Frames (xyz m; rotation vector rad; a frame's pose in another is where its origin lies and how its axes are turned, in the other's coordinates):
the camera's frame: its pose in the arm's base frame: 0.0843 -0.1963 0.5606 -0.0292 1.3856 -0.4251
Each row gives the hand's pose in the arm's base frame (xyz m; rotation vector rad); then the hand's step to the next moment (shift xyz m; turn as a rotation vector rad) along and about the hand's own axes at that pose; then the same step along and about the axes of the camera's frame.
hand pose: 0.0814 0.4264 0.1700 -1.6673 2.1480 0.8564
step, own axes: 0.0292 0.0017 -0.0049 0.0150 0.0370 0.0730
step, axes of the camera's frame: 0.0181 -0.0228 -0.0056 0.0343 0.0370 -0.0661
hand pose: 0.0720 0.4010 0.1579 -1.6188 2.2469 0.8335
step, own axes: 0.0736 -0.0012 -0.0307 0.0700 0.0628 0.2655
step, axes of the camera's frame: 0.0332 -0.0723 -0.0054 0.1687 0.1336 -0.1817
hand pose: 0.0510 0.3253 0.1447 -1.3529 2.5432 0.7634
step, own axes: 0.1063 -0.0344 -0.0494 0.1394 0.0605 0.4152
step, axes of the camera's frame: 0.0417 -0.1148 -0.0025 0.3008 0.1829 -0.2675
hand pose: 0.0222 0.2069 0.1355 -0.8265 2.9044 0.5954
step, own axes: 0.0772 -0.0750 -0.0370 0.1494 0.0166 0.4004
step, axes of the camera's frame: 0.0354 -0.1082 0.0000 0.3195 0.1464 -0.2437
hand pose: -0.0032 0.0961 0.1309 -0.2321 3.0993 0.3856
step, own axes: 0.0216 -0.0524 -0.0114 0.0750 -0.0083 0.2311
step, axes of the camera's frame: 0.0178 -0.0550 -0.0006 0.1947 0.0750 -0.1248
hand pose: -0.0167 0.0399 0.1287 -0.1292 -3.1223 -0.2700
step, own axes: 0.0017 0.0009 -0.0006 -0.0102 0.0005 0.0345
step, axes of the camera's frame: -0.0012 0.0002 -0.0016 0.0316 0.0170 0.0019
